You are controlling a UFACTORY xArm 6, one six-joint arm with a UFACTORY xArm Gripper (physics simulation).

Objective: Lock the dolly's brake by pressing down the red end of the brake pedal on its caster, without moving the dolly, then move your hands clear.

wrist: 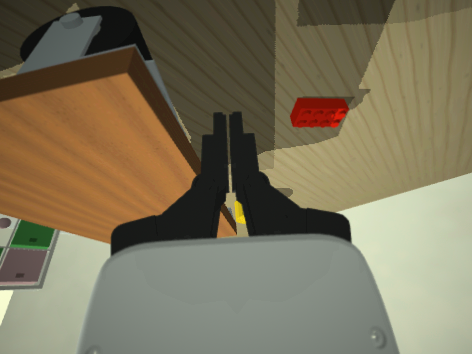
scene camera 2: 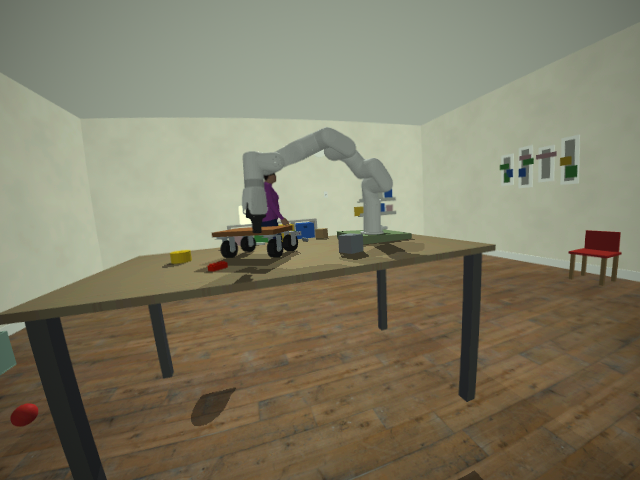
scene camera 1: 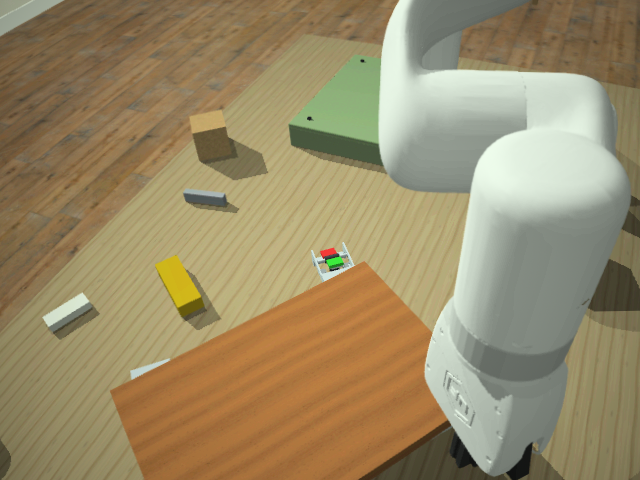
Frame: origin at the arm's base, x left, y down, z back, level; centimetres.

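Seen in the pictures: gripper, fingertip midpoint: point(wrist: 228, 128) point(scene camera 2: 257, 233) point(scene camera 1: 469, 454); arm's base, link origin: point(scene camera 2: 371, 233).
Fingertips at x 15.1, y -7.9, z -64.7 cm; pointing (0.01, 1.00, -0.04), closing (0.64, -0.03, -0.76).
Offsets run from my fingertips to a thing's top centre. "spot": to the spot under its first point.
The dolly's orange-brown wooden deck point(scene camera 1: 279, 382) point(scene camera 2: 230, 233) point(wrist: 95, 140) stands on casters with black wheels. At its far corner in scene camera 1, a pale caster frame sticks out, holding the brake pedal with its red end {dx -20.2, dy +3.4, dz +23.1 cm} point(scene camera 1: 328, 253) and green end {spot: dx -18.6, dy +2.2, dz +20.5 cm} point(scene camera 1: 334, 262). The red end is on the side away from the deck; its exact tilt is hard to tell. My gripper point(scene camera 1: 491, 472) point(scene camera 2: 256, 230) point(wrist: 228, 128) is shut and empty, pointing down just outside a long deck edge, away from the pedal. Its fingertips are at about deck height; contact with the deck cannot be told.
A red brick {dx +0.6, dy +9.3, dz -15.8 cm} point(scene camera 2: 217, 265) point(wrist: 318, 112) lies near the gripper. A yellow block {dx -41.1, dy +9.6, dz +18.1 cm} point(scene camera 1: 178, 284), white bar {dx -54.7, dy +10.5, dz +9.5 cm} point(scene camera 1: 67, 312), grey bar {dx -46.2, dy +9.9, dz +36.4 cm} point(scene camera 1: 205, 197) and tan cube {dx -51.7, dy +5.7, dz +50.4 cm} point(scene camera 1: 210, 136) lie left of the pedal. A grey block {dx +6.2, dy +4.3, dz +38.1 cm} point(scene camera 2: 351, 243) stands near the green base point(scene camera 1: 336, 105). A person point(scene camera 2: 273, 198) stands behind.
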